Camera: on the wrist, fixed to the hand. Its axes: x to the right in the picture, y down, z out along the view.
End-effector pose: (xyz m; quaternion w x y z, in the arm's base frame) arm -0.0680 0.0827 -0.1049 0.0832 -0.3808 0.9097 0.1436
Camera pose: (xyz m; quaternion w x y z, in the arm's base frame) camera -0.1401 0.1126 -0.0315 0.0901 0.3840 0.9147 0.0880
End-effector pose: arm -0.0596 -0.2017 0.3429 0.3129 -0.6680 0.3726 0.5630
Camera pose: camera -0.0994 -0.3012 0.3429 0.0550 0.1238 -0.7619 -0.6334
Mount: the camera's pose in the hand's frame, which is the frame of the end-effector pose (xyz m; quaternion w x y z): 0.0110 0.0862 -0.0627 0.7060 0.1175 -0.0945 0.6920
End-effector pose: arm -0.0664 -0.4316 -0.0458 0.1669 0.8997 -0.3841 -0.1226
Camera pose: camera -0.0932 -0.4827 0.0445 0.0607 0.3774 -0.9240 -0.0110
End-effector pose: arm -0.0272 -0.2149 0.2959 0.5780 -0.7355 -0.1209 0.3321
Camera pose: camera 0.0027 -0.2831 0.2188 0.2533 -0.5036 0.4080 0.7182
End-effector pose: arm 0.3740 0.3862 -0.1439 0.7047 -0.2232 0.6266 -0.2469
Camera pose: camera 0.3186 0.4461 -0.2134 0.7538 0.3355 0.5012 0.2608
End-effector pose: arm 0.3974 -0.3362 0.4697 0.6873 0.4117 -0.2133 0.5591
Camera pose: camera 0.3087 -0.2762 0.4705 0.0298 0.2766 -0.4347 0.8565
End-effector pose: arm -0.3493 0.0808 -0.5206 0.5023 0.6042 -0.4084 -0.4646
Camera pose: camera -0.2881 0.0706 -0.4332 0.5665 0.1591 -0.8085 0.0105
